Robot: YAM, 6 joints.
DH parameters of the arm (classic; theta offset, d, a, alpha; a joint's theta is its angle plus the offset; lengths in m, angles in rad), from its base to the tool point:
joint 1: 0 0.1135 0.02 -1.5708
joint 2: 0 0 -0.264 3.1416
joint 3: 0.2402 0 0.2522 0
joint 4: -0.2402 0 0.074 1.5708
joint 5: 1.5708 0 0 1.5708
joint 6: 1.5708 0.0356 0 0
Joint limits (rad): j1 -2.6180..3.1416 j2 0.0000..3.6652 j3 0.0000..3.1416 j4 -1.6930..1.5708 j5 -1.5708..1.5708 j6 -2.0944..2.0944
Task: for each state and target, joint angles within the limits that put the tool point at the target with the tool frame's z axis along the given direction. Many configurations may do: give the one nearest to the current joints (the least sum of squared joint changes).
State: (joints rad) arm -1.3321 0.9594 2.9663 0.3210 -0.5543 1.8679
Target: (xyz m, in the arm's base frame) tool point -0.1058 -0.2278 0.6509 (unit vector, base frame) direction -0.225 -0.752 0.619
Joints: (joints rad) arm -2.0236 1.5672 2.2772 -0.0358 -0.1270 1.8679
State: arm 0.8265 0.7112 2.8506 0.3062 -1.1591 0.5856
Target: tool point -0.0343 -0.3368 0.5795 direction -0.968 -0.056 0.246
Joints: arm 1.5712 0.7357 2.6682 -0.1395 -1.3159 0.5856
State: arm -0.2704 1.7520 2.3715 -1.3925 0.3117 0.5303
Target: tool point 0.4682 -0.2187 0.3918 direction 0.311 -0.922 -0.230
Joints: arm -0.3862 2.3348 2.5952 -0.6077 0.8287 0.5303
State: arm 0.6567 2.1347 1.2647 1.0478 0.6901 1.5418
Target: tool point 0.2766 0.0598 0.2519 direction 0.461 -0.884 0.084
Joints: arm 0.3373 1.5794 0.6199 1.4922 1.4047 1.5418
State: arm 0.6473 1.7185 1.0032 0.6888 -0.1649 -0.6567
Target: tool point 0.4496 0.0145 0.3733 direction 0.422 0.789 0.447
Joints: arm -0.0312 2.0341 1.6040 1.2745 -0.9300 -0.6567
